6 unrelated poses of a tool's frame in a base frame.
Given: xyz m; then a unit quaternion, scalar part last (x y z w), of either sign.
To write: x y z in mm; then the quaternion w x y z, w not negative. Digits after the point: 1 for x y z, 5 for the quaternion.
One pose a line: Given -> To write
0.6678 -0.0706 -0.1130 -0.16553 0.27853 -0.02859 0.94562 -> 667.8 -70.6 -113.0 0.94562 -0.16553 0.27853 -0.02859
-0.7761 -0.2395 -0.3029 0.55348 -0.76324 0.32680 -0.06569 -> -776.1 -239.5 -302.9 0.06569 -0.55348 0.76324 -0.32680
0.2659 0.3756 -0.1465 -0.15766 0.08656 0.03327 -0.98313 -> 265.9 375.6 -146.5 0.98313 0.15766 -0.08656 -0.03327
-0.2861 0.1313 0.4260 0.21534 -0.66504 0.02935 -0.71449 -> -286.1 131.3 426.0 0.71449 -0.21534 0.66504 -0.02935
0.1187 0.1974 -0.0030 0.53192 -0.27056 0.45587 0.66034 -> 118.7 197.4 -3.0 0.66034 0.53192 -0.27056 0.45587
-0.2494 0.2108 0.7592 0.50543 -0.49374 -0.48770 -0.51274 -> -249.4 210.8 759.2 0.51274 -0.50543 0.49374 0.48770
